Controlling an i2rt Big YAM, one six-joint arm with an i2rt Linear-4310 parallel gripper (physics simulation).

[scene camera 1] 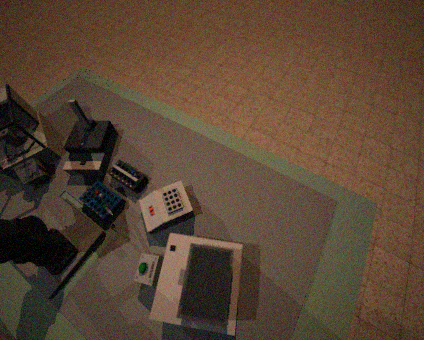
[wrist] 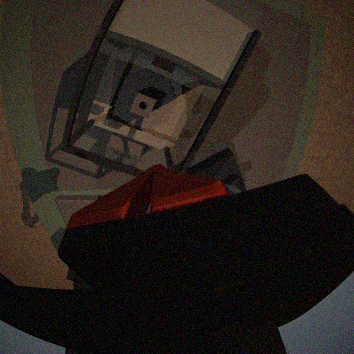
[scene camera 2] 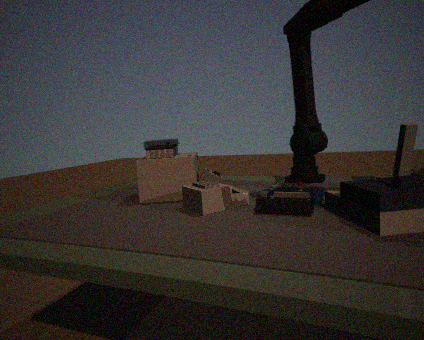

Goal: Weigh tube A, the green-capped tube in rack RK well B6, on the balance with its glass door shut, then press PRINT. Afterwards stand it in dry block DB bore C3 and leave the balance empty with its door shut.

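Frame: origin at the arm's base, x left, y up, z ahead, level; millimetres.
Where they show: gripper, fingertip midpoint: [wrist: 158, 173]; arm's base at its link origin: [scene camera 1: 56, 251] [scene camera 2: 305, 180].
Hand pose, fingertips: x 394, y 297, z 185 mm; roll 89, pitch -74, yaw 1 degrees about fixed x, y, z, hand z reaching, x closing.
Observation:
Things, the pixels of their top centre, and the offset from my fingertips. "spot": a spot on its surface instead.
- pale square holder at a spot on its surface: [wrist: 143, 105] spot: dx +13, dy -194, dz -16 mm
- blue rack at its top centre: [scene camera 2: 297, 189] [scene camera 1: 100, 198] dx -387, dy -286, dz +11 mm
- green-capped tube at its top centre: [scene camera 1: 107, 209] dx -447, dy -272, dz -2 mm
- pale dry block at its top centre: [scene camera 2: 214, 181] [scene camera 1: 163, 203] dx -595, dy -246, dz +111 mm
- black rack at its top centre: [scene camera 2: 284, 192] [scene camera 1: 124, 172] dx -399, dy -268, dz +125 mm
- dark device at a spot on its surface: [scene camera 2: 365, 200] spot: dx -224, dy -259, dz +217 mm
- large pale box at its top centre: [scene camera 1: 175, 276] [scene camera 2: 180, 138] dx -766, dy -126, dz -11 mm
- small box with a green knob, surface spot: [scene camera 1: 143, 268] spot: dx -667, dy -244, dz -56 mm
The balance [scene camera 1: 47, 138] [wrist: 180, 35] has a dark-framed glass housing. In the wrist view, a pale square holder [wrist: 143, 105] with a dark hole shows inside, and no tube is seen in it. I cannot tell whether the door is shut. My gripper [wrist: 158, 173] has its red fingers together and empty, above and near the balance's near edge; it cannot be made out in the scene views. The blue rack [scene camera 1: 90, 200] [scene camera 2: 318, 195] holds a red-capped tube and a green-capped tube [scene camera 1: 104, 205]; its well is too blurred to confirm. The pale dry block [scene camera 1: 155, 220] [scene camera 2: 204, 200] has dark bores. PRINT is not legible.
A black rack [scene camera 1: 128, 175] [scene camera 2: 284, 205] stands beside the blue rack. A dark device [scene camera 1: 90, 136] [scene camera 2: 365, 200] with an upright post stands between balance and racks. A large pale box [scene camera 1: 170, 280] [scene camera 2: 167, 178] and a small box with a green knob [scene camera 1: 143, 268] stand near the dry block.

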